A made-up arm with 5 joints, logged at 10 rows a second.
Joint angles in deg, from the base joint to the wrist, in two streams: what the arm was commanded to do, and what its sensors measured. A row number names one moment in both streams.
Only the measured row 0 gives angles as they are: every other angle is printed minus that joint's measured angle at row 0.
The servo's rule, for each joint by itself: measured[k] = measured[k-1] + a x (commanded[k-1-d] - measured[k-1]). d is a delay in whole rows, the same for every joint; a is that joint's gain. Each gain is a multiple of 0.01, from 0.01 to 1. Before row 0 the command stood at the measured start. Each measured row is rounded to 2 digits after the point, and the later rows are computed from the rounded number. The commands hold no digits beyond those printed.
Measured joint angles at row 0:
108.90 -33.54 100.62 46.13 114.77
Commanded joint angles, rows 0 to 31:
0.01 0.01 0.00 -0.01 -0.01
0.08 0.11 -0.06 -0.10 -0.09
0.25 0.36 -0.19 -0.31 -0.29
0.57 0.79 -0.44 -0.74 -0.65
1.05 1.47 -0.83 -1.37 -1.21
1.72 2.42 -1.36 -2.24 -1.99
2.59 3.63 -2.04 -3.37 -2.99
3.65 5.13 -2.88 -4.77 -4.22
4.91 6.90 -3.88 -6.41 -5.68
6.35 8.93 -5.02 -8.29 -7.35
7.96 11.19 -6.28 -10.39 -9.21
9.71 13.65 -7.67 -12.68 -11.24
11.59 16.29 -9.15 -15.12 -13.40
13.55 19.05 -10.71 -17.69 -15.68
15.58 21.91 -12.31 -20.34 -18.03
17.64 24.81 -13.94 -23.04 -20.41
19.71 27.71 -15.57 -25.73 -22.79
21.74 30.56 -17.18 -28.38 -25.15
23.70 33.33 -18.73 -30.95 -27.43
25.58 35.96 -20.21 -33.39 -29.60
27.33 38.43 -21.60 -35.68 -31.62
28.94 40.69 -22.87 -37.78 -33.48
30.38 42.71 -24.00 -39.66 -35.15
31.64 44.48 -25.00 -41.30 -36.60
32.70 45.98 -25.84 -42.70 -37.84
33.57 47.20 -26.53 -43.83 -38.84
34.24 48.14 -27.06 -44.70 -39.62
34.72 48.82 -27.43 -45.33 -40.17
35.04 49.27 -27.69 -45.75 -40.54
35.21 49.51 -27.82 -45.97 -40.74
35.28 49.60 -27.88 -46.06 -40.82
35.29 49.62 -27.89 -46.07 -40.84
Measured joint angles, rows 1 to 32:
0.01 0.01 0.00 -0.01 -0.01
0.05 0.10 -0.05 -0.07 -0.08
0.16 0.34 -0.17 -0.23 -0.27
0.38 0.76 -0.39 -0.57 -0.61
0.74 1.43 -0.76 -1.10 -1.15
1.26 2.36 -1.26 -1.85 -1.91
1.96 3.55 -1.91 -2.85 -2.88
2.86 5.04 -2.72 -4.12 -4.09
3.95 6.79 -3.68 -5.63 -5.52
5.22 8.80 -4.79 -7.39 -7.17
6.67 11.05 -6.03 -9.37 -9.01
8.28 13.49 -7.39 -11.55 -11.02
10.03 16.12 -8.85 -13.91 -13.16
11.90 18.87 -10.39 -16.40 -15.43
13.85 21.73 -11.98 -19.00 -17.77
15.86 24.63 -13.61 -21.67 -20.15
17.90 27.53 -15.24 -24.35 -22.53
19.94 30.38 -16.85 -27.01 -24.89
21.93 33.15 -18.41 -29.61 -27.18
23.86 35.79 -19.90 -32.10 -29.36
25.70 38.27 -21.31 -34.46 -31.39
27.42 40.54 -22.60 -36.65 -33.27
28.99 42.58 -23.76 -38.64 -34.96
30.39 44.37 -24.79 -40.40 -36.44
31.61 45.88 -25.66 -41.92 -37.70
32.65 47.12 -26.38 -43.18 -38.73
33.49 48.08 -26.94 -44.18 -39.53
34.14 48.78 -27.35 -44.94 -40.11
34.62 49.24 -27.63 -45.47 -40.50
34.93 49.49 -27.79 -45.80 -40.72
35.12 49.59 -27.86 -45.97 -40.81
35.21 49.62 -27.88 -46.04 -40.84
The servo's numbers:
d 0
a 0.53 0.94 0.83 0.66 0.90

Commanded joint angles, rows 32 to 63:
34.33 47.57 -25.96 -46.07 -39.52
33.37 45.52 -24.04 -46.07 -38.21
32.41 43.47 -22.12 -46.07 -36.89
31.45 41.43 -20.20 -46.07 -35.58
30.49 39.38 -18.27 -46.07 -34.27
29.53 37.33 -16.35 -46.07 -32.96
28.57 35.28 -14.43 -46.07 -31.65
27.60 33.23 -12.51 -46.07 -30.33
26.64 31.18 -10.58 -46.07 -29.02
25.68 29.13 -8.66 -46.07 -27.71
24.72 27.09 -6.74 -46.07 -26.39
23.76 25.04 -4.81 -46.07 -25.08
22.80 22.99 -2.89 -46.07 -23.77
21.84 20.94 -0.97 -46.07 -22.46
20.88 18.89 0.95 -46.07 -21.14
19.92 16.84 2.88 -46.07 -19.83
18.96 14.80 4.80 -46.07 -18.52
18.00 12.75 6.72 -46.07 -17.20
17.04 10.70 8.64 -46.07 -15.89
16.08 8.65 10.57 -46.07 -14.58
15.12 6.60 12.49 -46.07 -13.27
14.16 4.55 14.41 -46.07 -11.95
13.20 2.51 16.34 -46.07 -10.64
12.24 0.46 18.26 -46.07 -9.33
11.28 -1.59 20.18 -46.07 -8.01
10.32 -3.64 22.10 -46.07 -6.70
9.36 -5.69 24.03 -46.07 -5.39
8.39 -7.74 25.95 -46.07 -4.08
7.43 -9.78 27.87 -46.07 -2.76
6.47 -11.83 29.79 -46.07 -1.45
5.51 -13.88 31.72 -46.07 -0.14
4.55 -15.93 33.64 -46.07 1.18
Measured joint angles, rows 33 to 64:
34.74 47.69 -26.29 -46.06 -39.65
34.01 45.65 -24.42 -46.07 -38.35
33.16 43.60 -22.51 -46.07 -37.04
32.25 41.56 -20.59 -46.07 -35.73
31.32 39.51 -18.66 -46.07 -34.42
30.37 37.46 -16.74 -46.07 -33.11
29.42 35.41 -14.82 -46.07 -31.80
28.46 33.36 -12.90 -46.07 -30.48
27.50 31.31 -10.97 -46.07 -29.17
26.54 29.26 -9.05 -46.07 -27.86
25.58 27.22 -7.13 -46.07 -26.54
24.62 25.17 -5.20 -46.07 -25.23
23.66 23.12 -3.28 -46.07 -23.92
22.70 21.07 -1.36 -46.07 -22.61
21.74 19.02 0.56 -46.07 -21.29
20.78 16.97 2.49 -46.07 -19.98
19.82 14.93 4.41 -46.07 -18.67
18.86 12.88 6.33 -46.07 -17.35
17.90 10.83 8.25 -46.07 -16.04
16.94 8.78 10.18 -46.07 -14.73
15.98 6.73 12.10 -46.07 -13.42
15.02 4.68 14.02 -46.07 -12.10
14.06 2.64 15.95 -46.07 -10.79
13.10 0.59 17.87 -46.07 -9.48
12.14 -1.46 19.79 -46.07 -8.16
11.18 -3.51 21.71 -46.07 -6.85
10.22 -5.56 23.64 -46.07 -5.54
9.25 -7.61 25.56 -46.07 -4.23
8.29 -9.65 27.48 -46.07 -2.91
7.33 -11.70 29.40 -46.07 -1.60
6.37 -13.75 31.33 -46.07 -0.29
5.41 -15.80 33.25 -46.07 1.03

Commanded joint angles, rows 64 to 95:
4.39 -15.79 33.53 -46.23 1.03
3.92 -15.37 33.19 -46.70 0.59
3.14 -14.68 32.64 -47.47 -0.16
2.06 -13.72 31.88 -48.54 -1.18
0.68 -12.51 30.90 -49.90 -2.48
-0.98 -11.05 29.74 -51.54 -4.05
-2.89 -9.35 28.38 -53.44 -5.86
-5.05 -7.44 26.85 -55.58 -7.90
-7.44 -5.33 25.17 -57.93 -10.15
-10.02 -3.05 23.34 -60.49 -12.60
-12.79 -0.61 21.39 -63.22 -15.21
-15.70 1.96 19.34 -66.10 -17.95
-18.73 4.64 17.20 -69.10 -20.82
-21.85 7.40 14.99 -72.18 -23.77
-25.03 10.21 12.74 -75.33 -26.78
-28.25 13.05 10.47 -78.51 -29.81
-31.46 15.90 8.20 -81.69 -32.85
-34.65 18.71 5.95 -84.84 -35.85
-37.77 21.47 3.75 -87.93 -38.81
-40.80 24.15 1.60 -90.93 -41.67
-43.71 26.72 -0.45 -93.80 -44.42
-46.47 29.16 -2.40 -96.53 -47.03
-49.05 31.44 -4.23 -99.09 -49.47
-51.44 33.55 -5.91 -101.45 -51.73
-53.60 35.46 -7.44 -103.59 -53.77
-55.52 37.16 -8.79 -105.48 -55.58
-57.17 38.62 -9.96 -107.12 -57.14
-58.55 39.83 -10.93 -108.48 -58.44
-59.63 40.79 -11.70 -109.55 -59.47
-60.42 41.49 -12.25 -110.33 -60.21
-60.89 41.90 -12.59 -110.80 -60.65
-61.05 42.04 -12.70 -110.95 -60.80
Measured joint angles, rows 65 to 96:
4.87 -15.79 33.48 -46.18 1.03
4.37 -15.40 33.24 -46.52 0.63
3.72 -14.72 32.74 -47.15 -0.08
2.84 -13.78 32.03 -48.07 -1.07
1.70 -12.59 31.09 -49.28 -2.34
0.28 -11.14 29.97 -50.77 -3.88
-1.40 -9.46 28.65 -52.53 -5.66
-3.33 -7.56 27.16 -54.54 -7.68
-5.51 -5.46 25.51 -56.78 -9.90
-7.90 -3.19 23.71 -59.23 -12.33
-10.49 -0.76 21.78 -61.86 -14.92
-13.25 1.80 19.75 -64.66 -17.65
-16.15 4.47 17.63 -67.59 -20.50
-19.17 7.22 15.44 -70.62 -23.44
-22.28 10.03 13.20 -73.73 -26.45
-25.44 12.87 10.93 -76.88 -29.47
-28.63 15.72 8.66 -80.05 -32.51
-31.82 18.53 6.41 -83.21 -35.52
-34.97 21.29 4.20 -86.33 -38.48
-38.06 23.98 2.04 -89.37 -41.35
-41.05 26.56 -0.03 -92.29 -44.11
-43.92 29.00 -2.00 -95.09 -46.74
-46.64 31.29 -3.85 -97.73 -49.20
-49.18 33.41 -5.56 -100.19 -51.48
-51.52 35.34 -7.12 -102.43 -53.54
-53.64 37.05 -8.51 -104.44 -55.38
-55.51 38.53 -9.71 -106.21 -56.96
-57.12 39.75 -10.72 -107.71 -58.29
-58.45 40.73 -11.53 -108.92 -59.35
-59.49 41.44 -12.13 -109.85 -60.12
-60.23 41.87 -12.51 -110.48 -60.60
-60.66 42.03 -12.67 -110.79 -60.78

